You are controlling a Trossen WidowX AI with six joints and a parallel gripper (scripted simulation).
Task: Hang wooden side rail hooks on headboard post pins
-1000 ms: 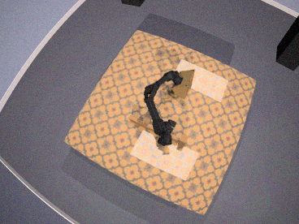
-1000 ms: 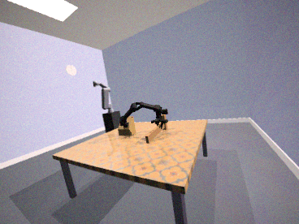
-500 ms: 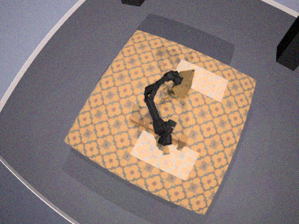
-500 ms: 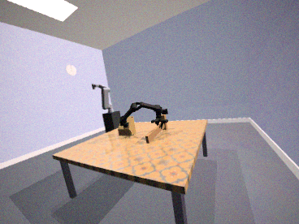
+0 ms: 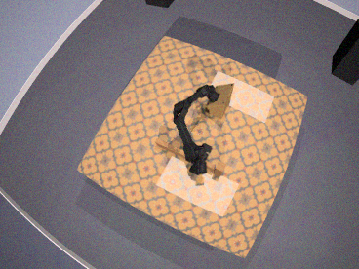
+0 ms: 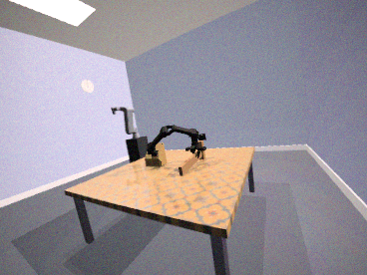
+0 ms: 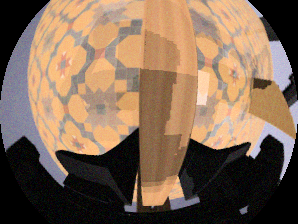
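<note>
The headboard post is 12 cm to the left of my gripper tip and 4 cm above it.
</note>
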